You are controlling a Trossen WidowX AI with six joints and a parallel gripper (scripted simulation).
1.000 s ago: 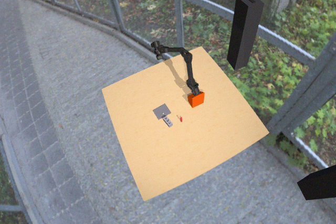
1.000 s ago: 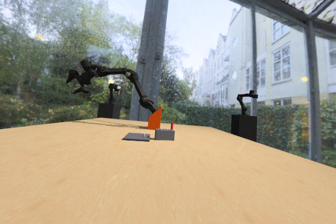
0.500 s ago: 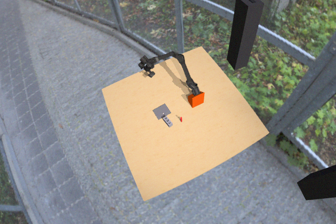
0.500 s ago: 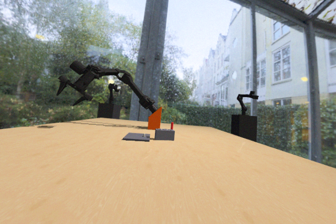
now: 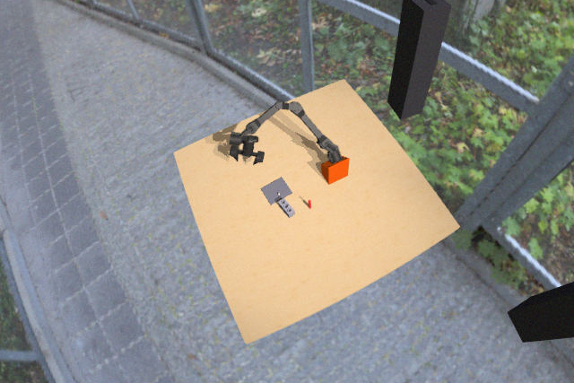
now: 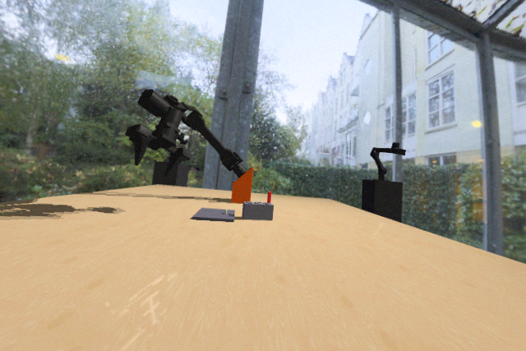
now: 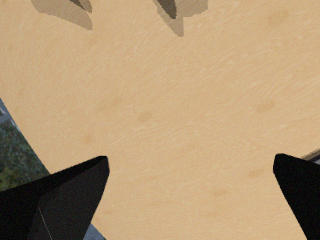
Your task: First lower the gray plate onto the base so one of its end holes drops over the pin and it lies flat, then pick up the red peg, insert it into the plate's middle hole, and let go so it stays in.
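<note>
Now: the gray plate 13 cm behind my gripper tip, 30 cm to the left of it and 9 cm below it. The rest, counted from my gripper tip: dark flat base: 12 cm behind, 18 cm to the left, 12 cm below; then red peg: 25 cm behind, 33 cm to the left, 9 cm below.
</note>
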